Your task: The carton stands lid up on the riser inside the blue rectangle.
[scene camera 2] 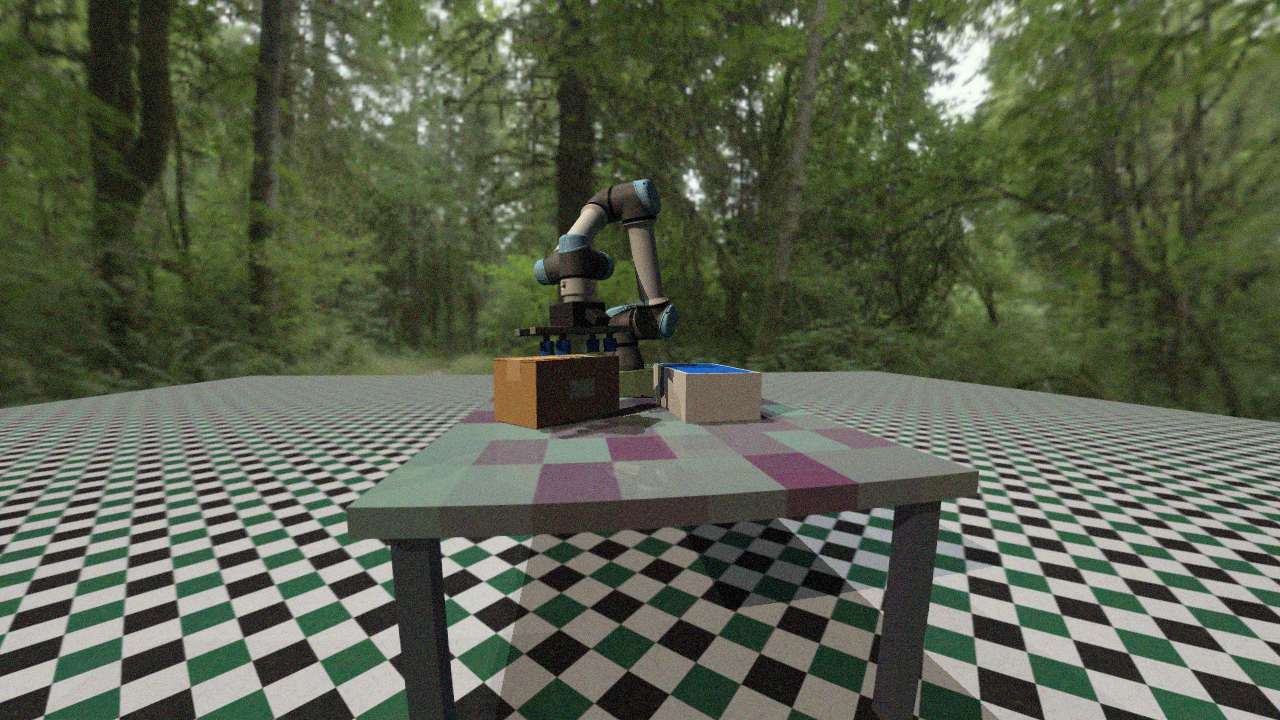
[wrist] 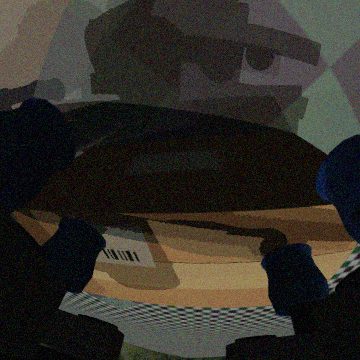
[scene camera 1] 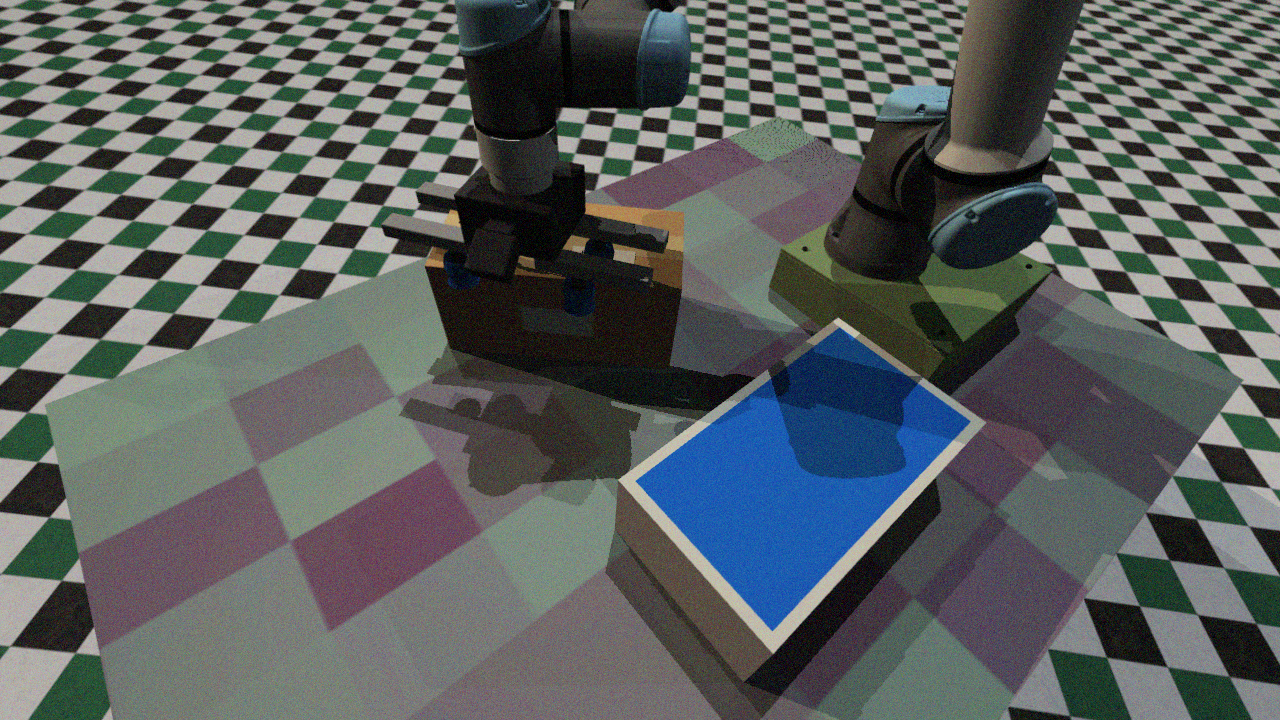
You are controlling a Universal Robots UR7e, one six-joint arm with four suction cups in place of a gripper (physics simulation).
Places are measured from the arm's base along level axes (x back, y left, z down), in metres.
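Pixels of known places: hand, tool point: (scene camera 2: 579,353) (wrist: 190,215) (scene camera 1: 533,273); arm's base, link origin: (scene camera 2: 624,369) (scene camera 1: 875,248).
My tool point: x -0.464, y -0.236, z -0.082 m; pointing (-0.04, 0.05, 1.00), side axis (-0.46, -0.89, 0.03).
Note:
For each thing: its middle in the pictures, then the offset to it from my tool point. "*": a spot on its surface instead.
- orange-brown carton, body centre: (wrist: 183,217) (scene camera 1: 565,281) (scene camera 2: 560,386) dx +0.082, dy -0.038, dz +0.090 m
- riser, body centre: (scene camera 1: 796,476) (scene camera 2: 700,388) dx +0.066, dy +0.360, dz +0.107 m
- pale box with the blue rectangle, surface spot: (scene camera 1: 733,510) * dx -0.047, dy +0.342, dz +0.047 m
The orange-brown carton (scene camera 1: 492,322) (scene camera 2: 572,394) (wrist: 210,275) stands on the table, left of the riser in both scene views and apart from it. Its upper face has a barcode label in the wrist view; a grey patch is on its side. Whether the upper face is the lid is unclear. The riser (scene camera 1: 684,582) (scene camera 2: 723,398) is a pale box with the blue rectangle (scene camera 1: 733,510) (scene camera 2: 707,368) on its top. My gripper (scene camera 1: 528,268) (scene camera 2: 578,344) (wrist: 189,217) is over the carton's long upper edge. Its blue cups hang slightly above it, apparently not touching, and hold nothing.
The arm's green base block (scene camera 1: 859,313) stands behind the riser in scene camera 1's view. The patchwork table (scene camera 1: 205,573) (scene camera 2: 680,510) carries everything. Arm and gripper shadows fall on the table and riser, and the carton's near side is dark.

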